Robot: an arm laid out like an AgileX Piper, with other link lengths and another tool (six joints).
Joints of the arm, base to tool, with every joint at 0 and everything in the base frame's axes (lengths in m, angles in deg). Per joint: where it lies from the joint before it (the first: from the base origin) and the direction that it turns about. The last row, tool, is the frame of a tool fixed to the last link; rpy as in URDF.
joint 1: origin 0 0 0.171 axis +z
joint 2: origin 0 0 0 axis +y
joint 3: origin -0.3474 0 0.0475 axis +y
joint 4: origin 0.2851 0 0.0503 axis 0.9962 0 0.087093
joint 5: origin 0 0 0 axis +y
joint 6: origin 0.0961 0 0.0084 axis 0.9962 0 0.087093
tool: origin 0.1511 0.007 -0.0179 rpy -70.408 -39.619 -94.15
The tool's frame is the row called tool.
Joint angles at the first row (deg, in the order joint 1, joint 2, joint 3, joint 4, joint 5, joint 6):
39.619, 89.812, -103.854, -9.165, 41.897, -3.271
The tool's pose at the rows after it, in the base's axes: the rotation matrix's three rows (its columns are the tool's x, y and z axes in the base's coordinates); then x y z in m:
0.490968 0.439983 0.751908; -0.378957 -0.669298 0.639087; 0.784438 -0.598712 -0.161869; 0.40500 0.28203 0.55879
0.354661 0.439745 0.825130; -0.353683 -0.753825 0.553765; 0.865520 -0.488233 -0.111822; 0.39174 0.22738 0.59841
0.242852 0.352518 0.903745; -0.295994 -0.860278 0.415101; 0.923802 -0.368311 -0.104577; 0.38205 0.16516 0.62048
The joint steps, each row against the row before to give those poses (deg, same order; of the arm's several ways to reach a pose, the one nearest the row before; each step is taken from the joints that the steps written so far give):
0.001, -4.852, 0.001, -5.339, 0.226, 1.791
0.065, -4.999, -0.002, -10.053, 2.756, 0.660
0.000, -3.514, 0.003, -11.361, 5.524, 0.821

